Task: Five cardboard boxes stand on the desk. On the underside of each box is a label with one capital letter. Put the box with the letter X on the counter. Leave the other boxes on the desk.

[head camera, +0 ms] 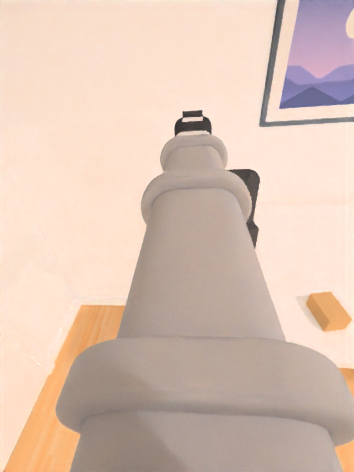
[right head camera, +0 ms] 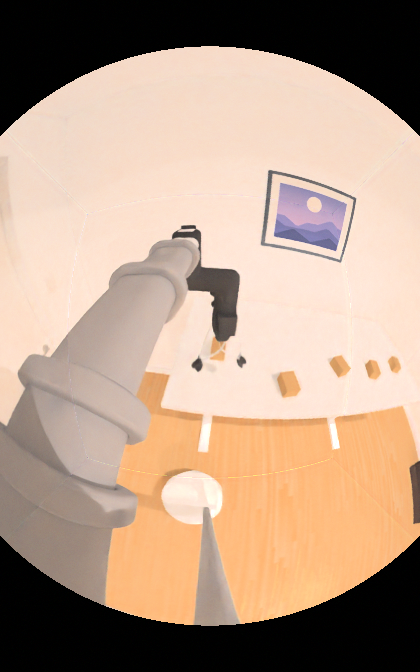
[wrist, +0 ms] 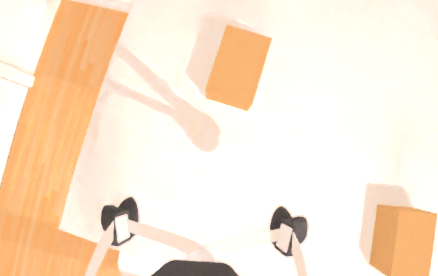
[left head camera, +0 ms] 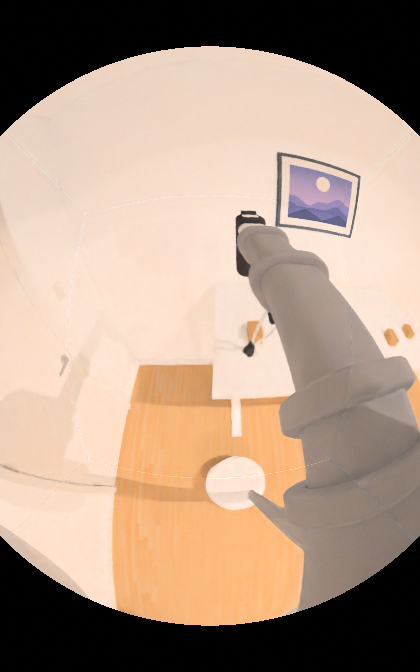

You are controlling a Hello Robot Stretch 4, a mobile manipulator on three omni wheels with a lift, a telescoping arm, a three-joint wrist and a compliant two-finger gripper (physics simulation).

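Places are measured from the robot's base along level axes (x back, y right, z up), in millimetres.
Pixels of known places: gripper, fingertip midpoint: point(wrist: 205, 218).
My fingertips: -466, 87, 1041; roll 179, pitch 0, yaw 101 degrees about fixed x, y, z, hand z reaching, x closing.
Note:
For each thing: its top centre in the pictures, then the offset to it from my fingertips, as dx, dy, dz. Level surfaces: height alone.
- white desk, surface height: dz -118
- leftmost cardboard box, top centre: point(wrist: 239, 63) -178, -6, -68
- second box, top centre: point(wrist: 414, 246) point(head camera: 330, 305) -9, +281, -68
My gripper point(left head camera: 260, 333) point(right head camera: 220, 362) point(wrist: 205, 218) is open with bare fingertips, hanging above the left part of the white desk point(right head camera: 255, 400) point(wrist: 310, 145). The leftmost cardboard box point(left head camera: 254, 331) point(right head camera: 217, 350) point(wrist: 239, 67) lies farther back on the desk than the fingers in the wrist view. A second box point(head camera: 329, 311) point(right head camera: 289, 384) point(wrist: 405, 240) is right of the gripper. Three more boxes stand further right in the right head view: one box point(right head camera: 340, 366), another box point(right head camera: 372, 369) and the rightmost box point(right head camera: 394, 364). No letters show. I cannot identify the counter.
A framed picture point(head camera: 320, 60) point(left head camera: 320, 195) point(right head camera: 310, 217) hangs on the wall behind the desk. A white round object point(left head camera: 235, 482) point(right head camera: 191, 496) is low in front of the desk, above wooden floor point(left head camera: 200, 560) point(right head camera: 300, 525). A dark object point(right head camera: 416, 492) shows at the right edge.

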